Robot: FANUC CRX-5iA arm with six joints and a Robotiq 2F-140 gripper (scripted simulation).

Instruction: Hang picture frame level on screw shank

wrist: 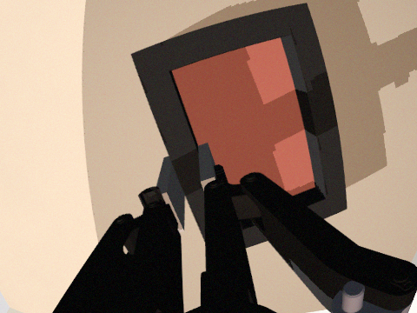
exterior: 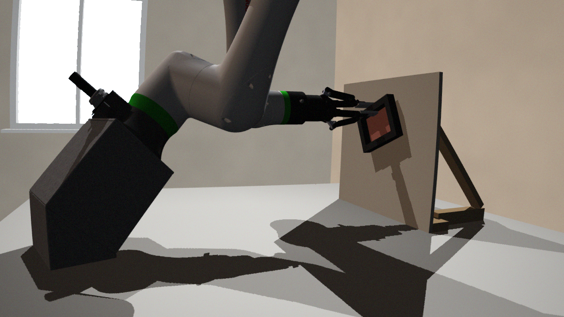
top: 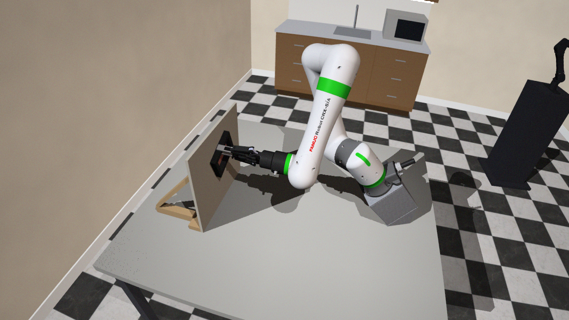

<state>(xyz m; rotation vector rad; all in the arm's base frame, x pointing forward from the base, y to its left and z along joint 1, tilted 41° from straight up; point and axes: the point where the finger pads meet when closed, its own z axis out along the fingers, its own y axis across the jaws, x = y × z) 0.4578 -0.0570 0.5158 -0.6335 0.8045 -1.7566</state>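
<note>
Now: hand 40 mm above the black picture frame, 30 mm to the left of it and 30 mm short of it. Round my hand: tan board: 110 mm below, 50 mm ahead, 30 mm to the right.
</note>
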